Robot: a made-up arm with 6 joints.
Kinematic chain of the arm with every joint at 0, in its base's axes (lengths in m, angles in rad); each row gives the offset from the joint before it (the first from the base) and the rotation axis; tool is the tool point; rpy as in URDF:
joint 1: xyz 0 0 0.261 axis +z
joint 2: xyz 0 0 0 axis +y
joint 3: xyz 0.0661 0 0.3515 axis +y
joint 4: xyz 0.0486 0 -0.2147 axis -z
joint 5: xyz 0 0 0 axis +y
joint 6: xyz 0.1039 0 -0.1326 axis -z
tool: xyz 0 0 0 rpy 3.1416 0 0
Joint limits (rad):
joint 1: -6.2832..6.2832
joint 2: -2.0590..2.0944
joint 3: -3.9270..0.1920
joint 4: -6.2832..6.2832
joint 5: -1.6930..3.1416
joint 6: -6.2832..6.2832
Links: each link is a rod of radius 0.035 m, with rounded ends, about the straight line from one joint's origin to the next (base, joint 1, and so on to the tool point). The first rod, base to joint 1, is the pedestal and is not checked.
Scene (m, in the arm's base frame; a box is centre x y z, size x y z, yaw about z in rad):
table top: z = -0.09
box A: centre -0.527 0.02 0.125 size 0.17 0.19 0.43 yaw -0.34
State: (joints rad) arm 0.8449 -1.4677 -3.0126 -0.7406 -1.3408 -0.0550
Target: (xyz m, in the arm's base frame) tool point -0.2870 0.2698 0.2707
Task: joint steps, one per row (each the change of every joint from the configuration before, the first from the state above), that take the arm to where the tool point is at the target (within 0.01 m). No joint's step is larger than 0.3 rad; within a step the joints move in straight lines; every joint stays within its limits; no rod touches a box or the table.
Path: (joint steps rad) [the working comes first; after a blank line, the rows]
Joints at the target: -0.5123 -1.2848 -3.6946 -0.8560 -1.6398 -0.0550
Straight joint move there: touches box A.

1: -0.2102 0.2656 -0.0572 -0.1741 -0.0503 -0.1113
2: -0.2102 0.2656 -0.0572 -0.1741 -0.0503 -0.1113
3: -0.2103 0.2656 -0.0572 -0.1741 -0.0503 -0.1113
4: -0.2102 0.2656 -0.0571 -0.1741 -0.0504 -0.1113
5: -0.2102 0.2657 -0.0572 -0.1741 -0.0503 -0.1113
6: -0.2102 0.2656 -0.0572 -0.1740 -0.0503 -0.1113
7: -0.2102 0.2656 -0.0572 -0.1741 -0.0503 -0.1113
8: 0.0190 -0.2794 -0.0469 0.1838 0.0089 0.1298
9: 0.0191 -0.2794 -0.0470 0.1839 0.0088 0.1299
10: 0.0191 -0.2794 -0.0469 0.1839 0.0089 0.1298
11: 0.0190 -0.2794 -0.0470 0.1838 0.0088 0.1299
12: 0.0191 -0.2794 -0.0470 0.1839 0.0089 0.1298
13: 0.0190 -0.2794 -0.0469 0.1839 0.0089 0.1299

